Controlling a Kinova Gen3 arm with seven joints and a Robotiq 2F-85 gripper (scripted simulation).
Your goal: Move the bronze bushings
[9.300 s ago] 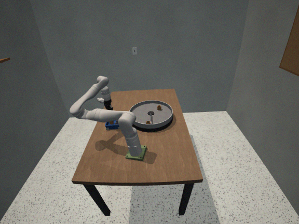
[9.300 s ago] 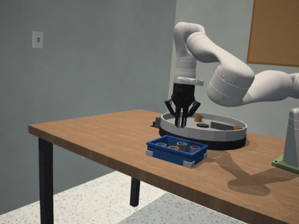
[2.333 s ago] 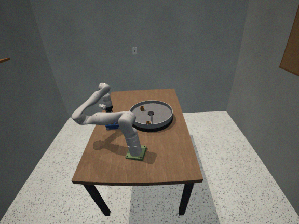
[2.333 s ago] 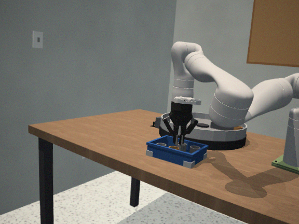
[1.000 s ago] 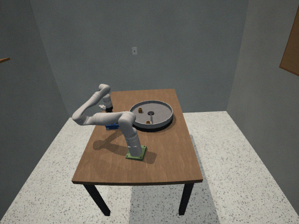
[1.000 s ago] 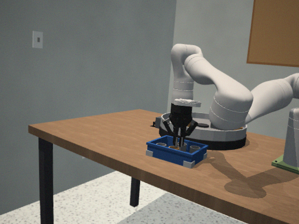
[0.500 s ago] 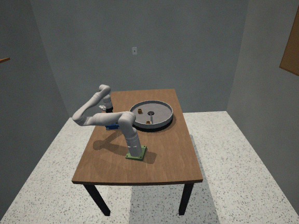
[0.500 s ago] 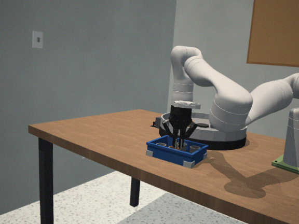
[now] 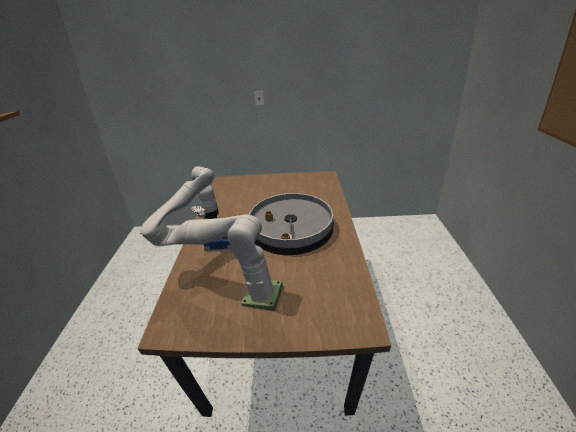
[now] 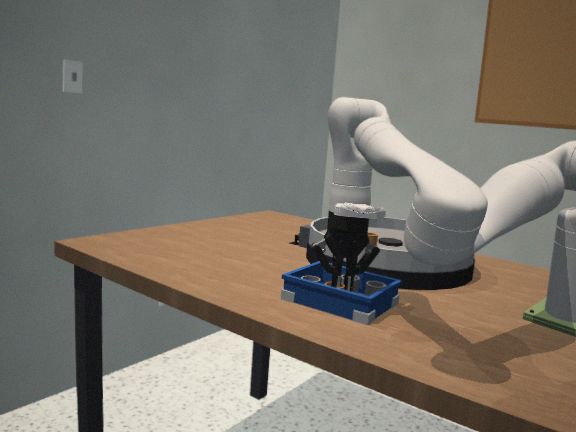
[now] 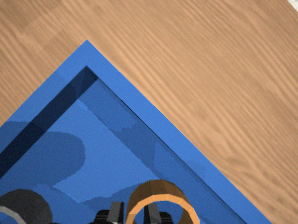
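Right now the blue crate is 20 mm to the right of my hand, 20 mm below it and 10 mm ahead of it. Round my hand: grey turntable disc 360 mm to the right, 120 mm ahead, 10 mm above.
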